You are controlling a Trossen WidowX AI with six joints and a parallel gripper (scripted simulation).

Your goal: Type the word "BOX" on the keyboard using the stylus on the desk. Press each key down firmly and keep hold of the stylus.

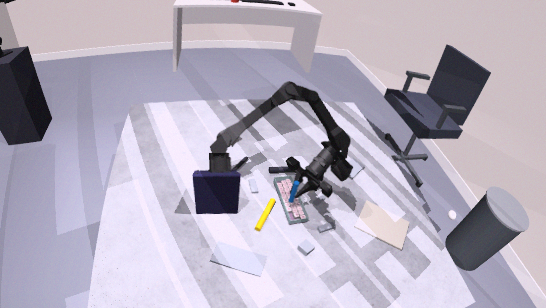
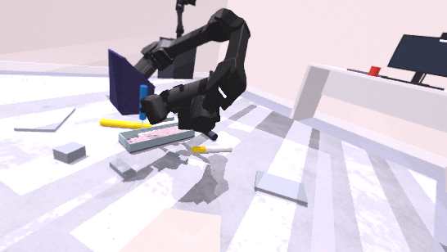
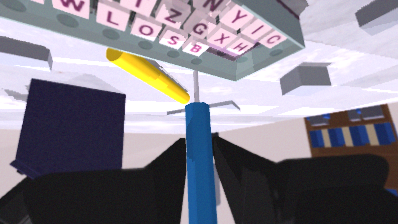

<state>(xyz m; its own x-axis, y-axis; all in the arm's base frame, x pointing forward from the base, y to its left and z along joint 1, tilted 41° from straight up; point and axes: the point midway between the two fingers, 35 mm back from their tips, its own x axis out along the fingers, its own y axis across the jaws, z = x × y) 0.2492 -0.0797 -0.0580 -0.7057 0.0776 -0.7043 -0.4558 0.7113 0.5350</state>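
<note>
Now: the yellow bar 8 cm below my gripper tip and 8 cm behind it. Also, from my gripper tip: blue pen (1 cm below); then yellow-and-white pen (15 cm ahead, 12 cm to the left, 8 cm below); then grey stylus tip (5 cm below).
</note>
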